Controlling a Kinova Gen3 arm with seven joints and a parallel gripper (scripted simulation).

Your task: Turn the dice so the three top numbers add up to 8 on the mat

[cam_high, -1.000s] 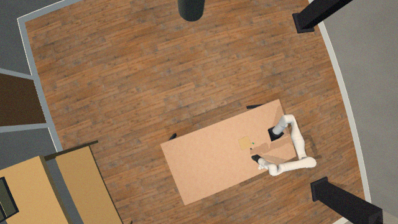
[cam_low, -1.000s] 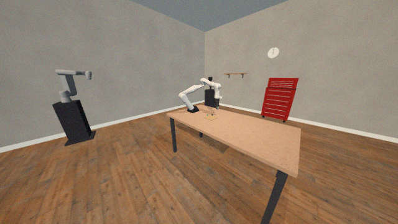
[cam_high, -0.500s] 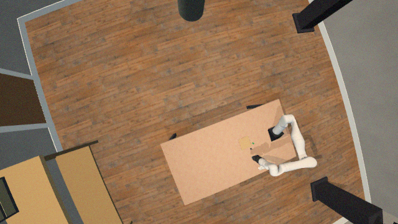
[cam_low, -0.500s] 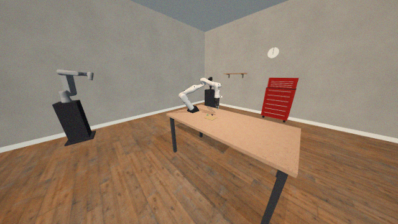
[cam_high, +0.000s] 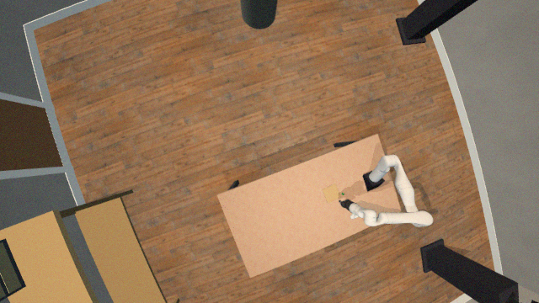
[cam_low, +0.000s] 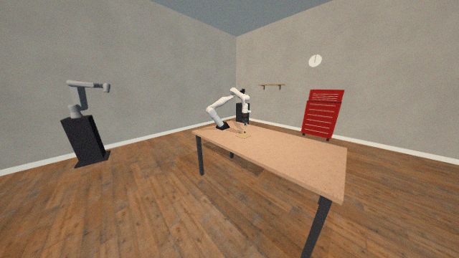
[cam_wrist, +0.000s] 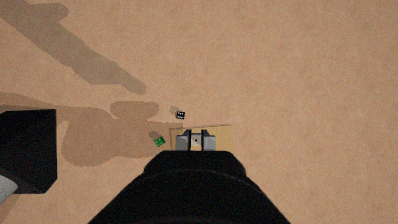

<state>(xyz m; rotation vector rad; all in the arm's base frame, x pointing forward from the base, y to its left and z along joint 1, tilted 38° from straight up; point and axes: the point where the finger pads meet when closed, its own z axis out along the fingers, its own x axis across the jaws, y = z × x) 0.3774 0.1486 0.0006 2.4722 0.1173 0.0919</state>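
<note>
Now: hand 2 cm short of the tan mat, 6 cm to the left of it and 12 cm above it. The rest, counted from my hand: black die: 4 cm behind, 3 cm to the left, 12 cm below; then green die: 8 cm behind, 3 cm to the right, 12 cm below; then white die: 1 cm below.
</note>
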